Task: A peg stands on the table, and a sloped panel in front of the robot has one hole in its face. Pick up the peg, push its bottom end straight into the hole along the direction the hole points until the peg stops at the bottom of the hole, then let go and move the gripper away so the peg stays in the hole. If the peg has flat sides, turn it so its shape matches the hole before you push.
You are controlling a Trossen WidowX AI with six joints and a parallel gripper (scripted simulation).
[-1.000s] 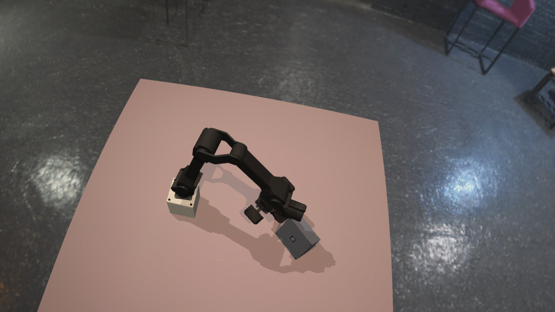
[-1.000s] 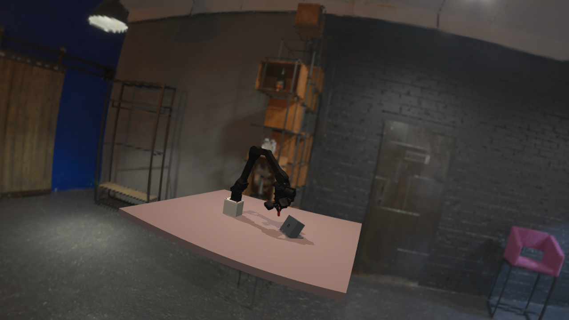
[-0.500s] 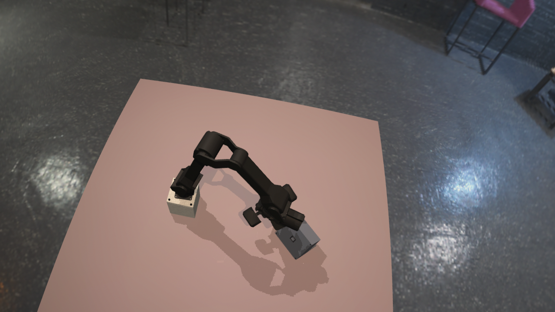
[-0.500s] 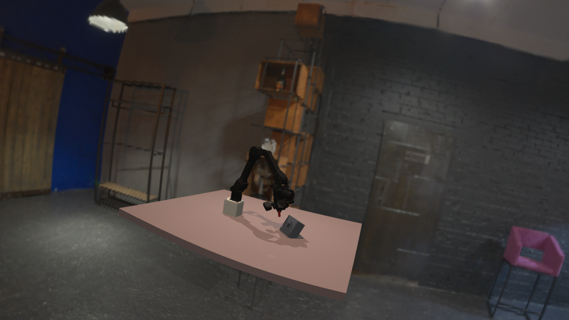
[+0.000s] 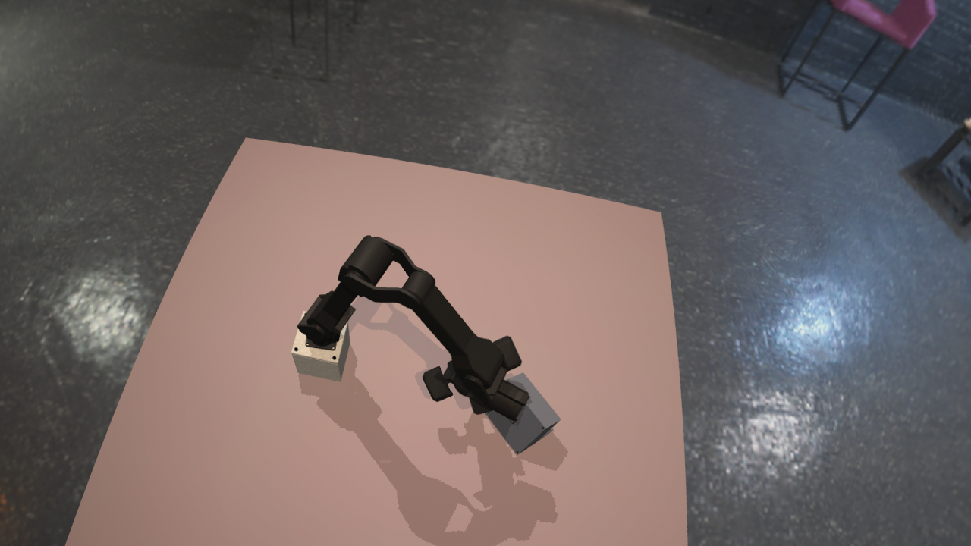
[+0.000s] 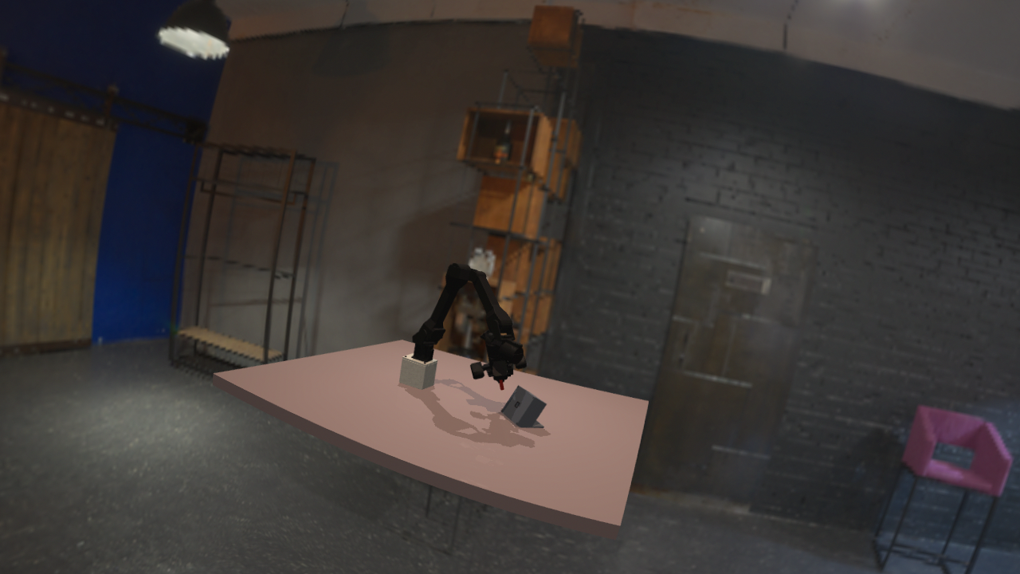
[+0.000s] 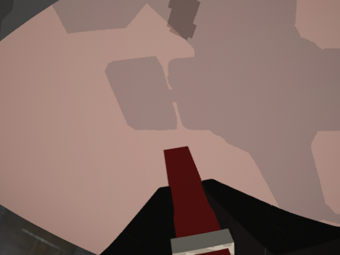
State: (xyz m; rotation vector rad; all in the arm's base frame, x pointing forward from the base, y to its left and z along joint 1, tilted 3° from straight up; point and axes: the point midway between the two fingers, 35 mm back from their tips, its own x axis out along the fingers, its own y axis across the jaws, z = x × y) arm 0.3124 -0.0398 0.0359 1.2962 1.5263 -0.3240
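My gripper tip is now 11 cm short of the grey sloped panel, 9 cm to the left of it and 5 cm above it. Also, from my gripper tip: red square peg: 1 cm to the right, 1 cm above.
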